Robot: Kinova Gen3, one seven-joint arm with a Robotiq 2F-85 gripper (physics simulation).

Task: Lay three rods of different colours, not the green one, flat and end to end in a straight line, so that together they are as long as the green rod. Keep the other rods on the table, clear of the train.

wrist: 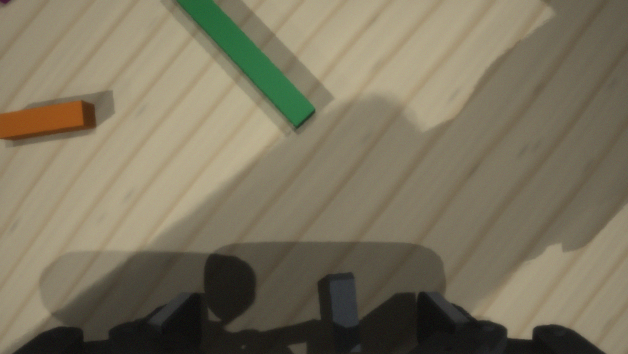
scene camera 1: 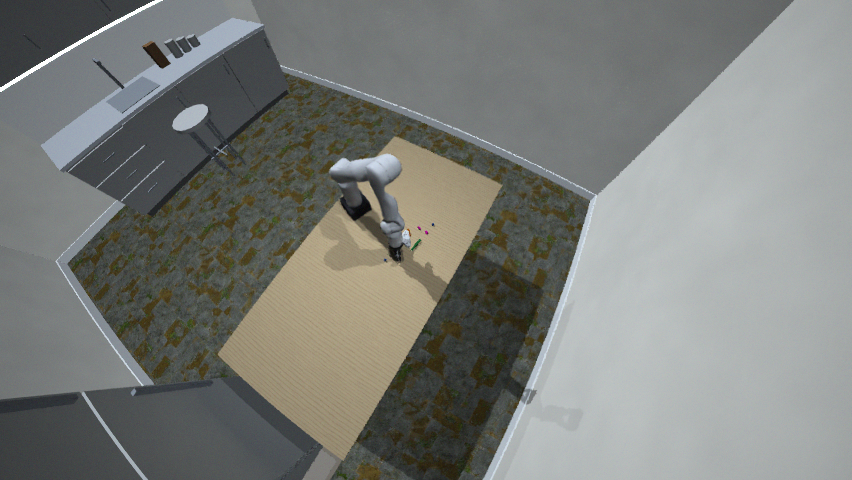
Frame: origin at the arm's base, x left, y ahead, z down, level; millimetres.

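Where they show: gripper, fingertip midpoint: [wrist: 309, 318] [scene camera 1: 397, 251]; arm's base at its link origin: [scene camera 1: 354, 200].
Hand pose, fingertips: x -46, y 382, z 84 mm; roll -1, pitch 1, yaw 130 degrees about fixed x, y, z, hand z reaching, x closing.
Observation:
Each offset is from my fingertips to the top centre of the thing. Level surfaces: height alone.
A grey rod @[dy +11, dx -9, dz -1 mm] [wrist: 344, 302] lies flat in shadow between my open fingertips in the wrist view, a little right of midway. My gripper [scene camera 1: 395, 258] [wrist: 309, 318] is open and holds nothing; it is low over the table, and the grey rod's near end runs down to the lower edge. The long green rod @[dy +47, dx +100, dz -1 mm] [scene camera 1: 416, 244] [wrist: 250, 62] lies flat and diagonal, beyond the gripper. An orange rod @[dy -34, dx +131, dz -1 mm] [scene camera 1: 409, 231] [wrist: 45, 120] lies to its left in the wrist view. Two magenta rods @[dy -9, dx +193, dz -1 mm] [scene camera 1: 419, 227] @[dy +41, dx +199, dz -1 mm] [scene camera 1: 426, 232] and a small blue rod @[dy +36, dx +263, dz -1 mm] [scene camera 1: 432, 224] lie farther off. Another blue rod @[dy -21, dx -80, dz -1 mm] [scene camera 1: 385, 259] is beside the gripper.
The rods are on the wooden table top @[dz +10 mm] [scene camera 1: 321, 316]. The arm's shadow falls across it around the gripper. The arm's base [scene camera 1: 355, 208] stands at the table's left edge in the scene view. A counter [scene camera 1: 208, 47] and a stool [scene camera 1: 190, 118] stand away from the table.

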